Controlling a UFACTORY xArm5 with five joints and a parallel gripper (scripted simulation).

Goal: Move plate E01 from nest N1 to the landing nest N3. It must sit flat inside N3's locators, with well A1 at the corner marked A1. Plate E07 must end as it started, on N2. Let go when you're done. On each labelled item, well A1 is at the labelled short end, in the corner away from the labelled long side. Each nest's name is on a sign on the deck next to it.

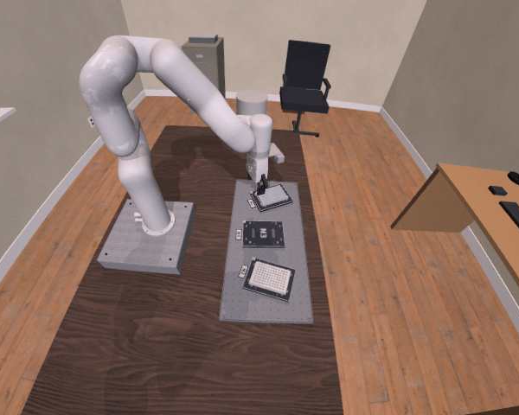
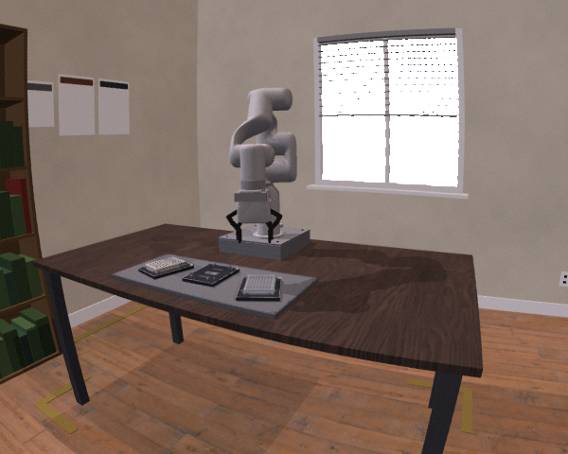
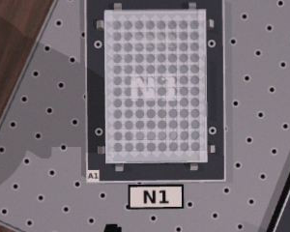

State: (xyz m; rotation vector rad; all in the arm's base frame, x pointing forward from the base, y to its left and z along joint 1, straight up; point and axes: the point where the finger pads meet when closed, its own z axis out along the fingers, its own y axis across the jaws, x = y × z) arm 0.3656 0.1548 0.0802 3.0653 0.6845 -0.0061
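My hand is 70 mm short of the nest N1, 60 mm to the right of it and 130 mm above it. The rest, counted from my hand: nest frame 40 mm ahead, 150 mm to the right, 130 mm below.
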